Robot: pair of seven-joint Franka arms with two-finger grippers.
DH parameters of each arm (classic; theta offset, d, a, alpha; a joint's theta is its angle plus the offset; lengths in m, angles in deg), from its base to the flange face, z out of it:
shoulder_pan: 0 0.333 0 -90
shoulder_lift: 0 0 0 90
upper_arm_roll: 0 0.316 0.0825 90
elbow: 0 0 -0.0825 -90
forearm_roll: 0 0.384 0 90
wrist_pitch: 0 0 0.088 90
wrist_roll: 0 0.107 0 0
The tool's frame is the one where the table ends.
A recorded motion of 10 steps. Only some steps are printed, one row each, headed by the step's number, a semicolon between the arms.
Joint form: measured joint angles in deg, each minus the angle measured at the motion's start. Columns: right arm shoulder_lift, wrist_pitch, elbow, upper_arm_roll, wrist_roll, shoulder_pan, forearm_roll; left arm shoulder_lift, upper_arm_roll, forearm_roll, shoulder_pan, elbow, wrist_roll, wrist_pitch.
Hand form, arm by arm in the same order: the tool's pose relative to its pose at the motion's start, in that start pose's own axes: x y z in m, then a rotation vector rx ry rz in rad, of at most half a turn. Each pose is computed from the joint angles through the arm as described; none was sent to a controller.
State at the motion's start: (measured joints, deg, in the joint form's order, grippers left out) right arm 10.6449 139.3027 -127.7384 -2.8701 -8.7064 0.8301 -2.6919; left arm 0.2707 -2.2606 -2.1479 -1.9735 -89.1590 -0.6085 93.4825
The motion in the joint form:
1: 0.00 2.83 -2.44 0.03 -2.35 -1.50 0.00; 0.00 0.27 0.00 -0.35 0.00 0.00 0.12
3: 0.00 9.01 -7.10 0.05 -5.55 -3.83 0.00; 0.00 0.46 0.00 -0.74 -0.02 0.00 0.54
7: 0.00 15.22 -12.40 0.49 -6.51 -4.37 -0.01; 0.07 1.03 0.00 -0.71 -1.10 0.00 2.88
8: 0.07 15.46 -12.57 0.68 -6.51 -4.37 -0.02; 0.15 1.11 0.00 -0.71 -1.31 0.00 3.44
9: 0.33 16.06 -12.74 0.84 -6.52 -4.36 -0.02; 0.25 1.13 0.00 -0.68 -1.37 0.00 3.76
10: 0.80 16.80 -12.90 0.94 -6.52 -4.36 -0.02; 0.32 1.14 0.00 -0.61 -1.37 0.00 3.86
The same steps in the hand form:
1: -0.0121 0.0110 0.0130 0.0001 0.0059 -0.0166; 0.0002 0.0008 -0.0002 -0.0001 0.0020 0.0014
3: -0.0348 0.0260 0.0352 -0.0035 0.0309 -0.0344; 0.0009 0.0028 -0.0006 -0.0004 0.0089 0.0049
7: -0.0589 0.0192 0.0585 -0.0026 0.0475 -0.0515; 0.0047 -0.0035 0.0053 0.0003 0.0301 -0.0063
8: -0.0593 0.0173 0.0596 -0.0019 0.0478 -0.0549; 0.0059 -0.0044 0.0069 0.0004 0.0348 -0.0079
9: -0.0595 0.0155 0.0619 -0.0018 0.0510 -0.0582; 0.0069 -0.0049 0.0079 0.0004 0.0377 -0.0089
10: -0.0600 0.0143 0.0656 -0.0017 0.0531 -0.0602; 0.0074 -0.0058 0.0085 0.0005 0.0382 -0.0103

